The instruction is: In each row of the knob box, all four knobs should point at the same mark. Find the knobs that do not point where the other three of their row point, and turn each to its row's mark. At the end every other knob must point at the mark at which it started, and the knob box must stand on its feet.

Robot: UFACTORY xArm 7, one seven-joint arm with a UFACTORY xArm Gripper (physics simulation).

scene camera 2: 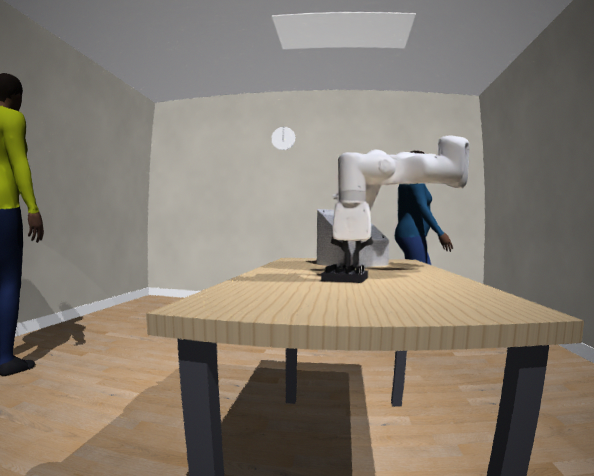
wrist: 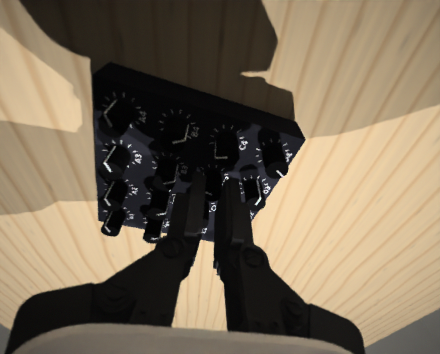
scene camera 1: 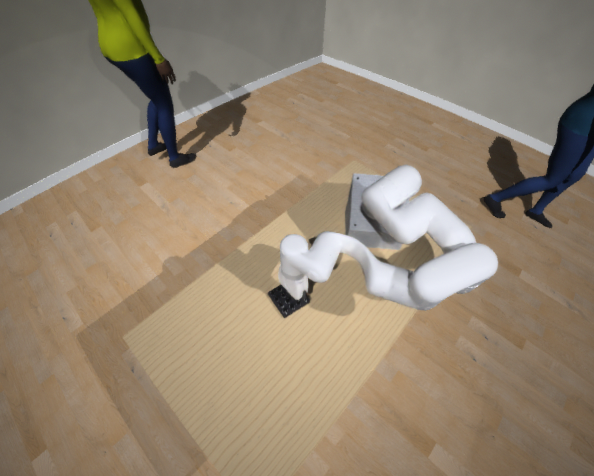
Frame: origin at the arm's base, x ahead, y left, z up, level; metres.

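Where they show: gripper, fingertip midpoint: (scene camera 2: 351, 267) (wrist: 211, 192) (scene camera 1: 293, 295).
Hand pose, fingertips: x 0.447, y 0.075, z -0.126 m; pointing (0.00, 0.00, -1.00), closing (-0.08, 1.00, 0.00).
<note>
Each offset is from my fingertips to the top centre of the thing. Level surfaces: height alone.
The black knob box {dz +0.004, dx +0.011, dy -0.014 m} (scene camera 1: 283, 306) (scene camera 2: 344, 276) (wrist: 175, 92) stands flat and upright on the table. Its white marks and labels show in the wrist view. Knobs A4 {dz +0.003, dx -0.030, dy -0.053 m} (wrist: 118, 116) and A3 {dz +0.004, dx -0.004, dy -0.054 m} (wrist: 116, 160) have pointers to the lower left, as do A2 and A1 below them. Knobs B4 {dz +0.003, dx -0.030, dy -0.026 m} (wrist: 175, 131), C4 {dz +0.004, dx -0.029, dy +0.000 m} (wrist: 225, 145), D4 {dz +0.004, dx -0.028, dy +0.027 m} (wrist: 273, 152) and D3 {dz +0.004, dx -0.002, dy +0.027 m} (wrist: 253, 190) also show. My gripper (scene camera 2: 351, 265) (wrist: 211, 192) points down over the box, its narrow fingers on both sides of knob C3 {dz +0.003, dx -0.002, dy +0.000 m} (wrist: 213, 184), seemingly shut on it. The fingers hide parts of C2, C1 and the D column's near knobs.
The box rests on the wooden table {dz -0.035 m} (scene camera 1: 280, 380) (scene camera 2: 360, 310). The grey arm base (scene camera 1: 361, 220) (scene camera 2: 324, 245) stands behind it. Neighbouring knobs stand close around the fingers. One person in yellow (scene camera 1: 125, 37) (scene camera 2: 12, 160) and one in blue (scene camera 1: 575, 130) (scene camera 2: 414, 210) are on the floor beyond the table.
</note>
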